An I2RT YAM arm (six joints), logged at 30 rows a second.
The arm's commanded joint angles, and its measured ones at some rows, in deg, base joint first. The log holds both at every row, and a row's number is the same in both.
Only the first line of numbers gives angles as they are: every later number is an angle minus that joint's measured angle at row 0.
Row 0, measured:
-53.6, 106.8, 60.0, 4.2, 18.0, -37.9
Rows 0 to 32, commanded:
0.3, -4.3, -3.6, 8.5, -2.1, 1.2
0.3, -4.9, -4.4, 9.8, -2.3, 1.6
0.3, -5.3, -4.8, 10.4, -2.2, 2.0
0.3, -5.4, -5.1, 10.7, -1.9, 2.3
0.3, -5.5, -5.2, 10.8, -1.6, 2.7
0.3, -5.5, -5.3, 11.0, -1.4, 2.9
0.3, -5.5, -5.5, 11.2, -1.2, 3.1
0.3, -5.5, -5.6, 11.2, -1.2, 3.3
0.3, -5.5, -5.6, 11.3, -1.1, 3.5
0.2, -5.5, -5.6, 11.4, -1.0, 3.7
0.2, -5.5, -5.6, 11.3, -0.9, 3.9
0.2, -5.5, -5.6, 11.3, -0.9, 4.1
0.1, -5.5, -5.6, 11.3, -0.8, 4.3
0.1, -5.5, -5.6, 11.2, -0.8, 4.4
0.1, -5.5, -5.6, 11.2, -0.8, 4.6
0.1, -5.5, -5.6, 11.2, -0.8, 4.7
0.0, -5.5, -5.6, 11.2, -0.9, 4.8
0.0, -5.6, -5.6, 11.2, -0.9, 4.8
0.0, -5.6, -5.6, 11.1, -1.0, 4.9
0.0, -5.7, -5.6, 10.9, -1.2, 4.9
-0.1, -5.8, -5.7, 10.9, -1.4, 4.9
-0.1, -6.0, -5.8, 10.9, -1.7, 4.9
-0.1, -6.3, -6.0, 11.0, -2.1, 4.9
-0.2, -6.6, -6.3, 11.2, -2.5, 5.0
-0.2, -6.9, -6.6, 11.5, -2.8, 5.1
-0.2, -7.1, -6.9, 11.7, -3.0, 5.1
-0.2, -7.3, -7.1, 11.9, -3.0, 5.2
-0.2, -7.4, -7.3, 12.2, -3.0, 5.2
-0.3, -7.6, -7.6, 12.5, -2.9, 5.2
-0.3, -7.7, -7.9, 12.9, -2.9, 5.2
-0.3, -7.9, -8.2, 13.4, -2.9, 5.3
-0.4, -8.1, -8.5, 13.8, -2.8, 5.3
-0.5, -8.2, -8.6, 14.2, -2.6, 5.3
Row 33, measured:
-0.1, -6.1, -7.7, 9.4, -2.2, 4.0
